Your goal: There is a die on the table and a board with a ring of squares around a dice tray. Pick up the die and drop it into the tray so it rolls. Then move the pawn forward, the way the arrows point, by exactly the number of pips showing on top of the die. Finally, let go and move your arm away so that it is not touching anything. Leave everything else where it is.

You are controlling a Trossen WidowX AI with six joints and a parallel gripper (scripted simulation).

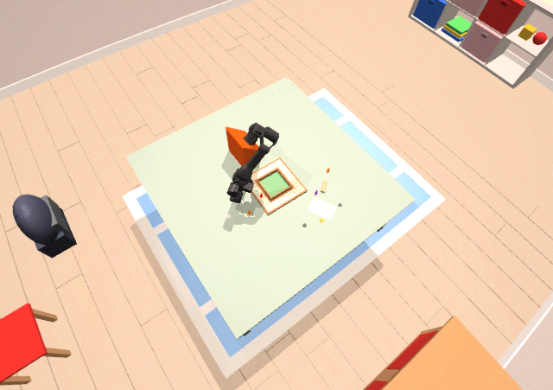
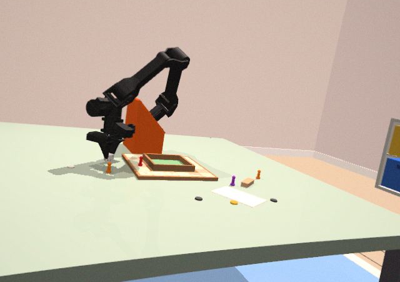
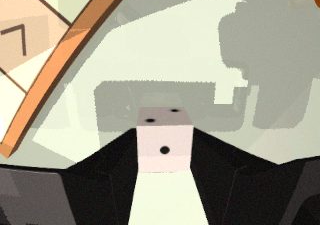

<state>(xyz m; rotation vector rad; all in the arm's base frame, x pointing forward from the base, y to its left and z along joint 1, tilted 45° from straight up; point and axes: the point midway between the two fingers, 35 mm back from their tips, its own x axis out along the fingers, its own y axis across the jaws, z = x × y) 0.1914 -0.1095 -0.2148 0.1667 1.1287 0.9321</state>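
Right now my gripper tip is 10 cm short of the red pawn, 8 cm to the right of it and 1 cm below it. From my gripper tip the other things lie so: purple pawn (30 cm ahead, 34 cm to the left); green tray floor (9 cm ahead, 19 cm to the left, 1 cm below); white die (right at my gripper tip).
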